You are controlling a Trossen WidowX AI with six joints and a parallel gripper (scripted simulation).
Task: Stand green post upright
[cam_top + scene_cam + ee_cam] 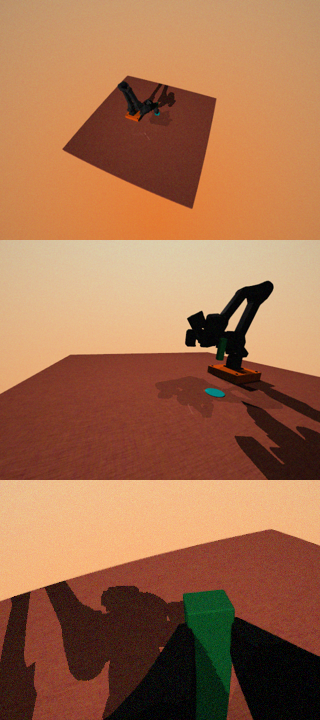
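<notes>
The cyan circle lies 160 mm below my gripper tip. Round my gripper tip: green post 20 mm below.
</notes>
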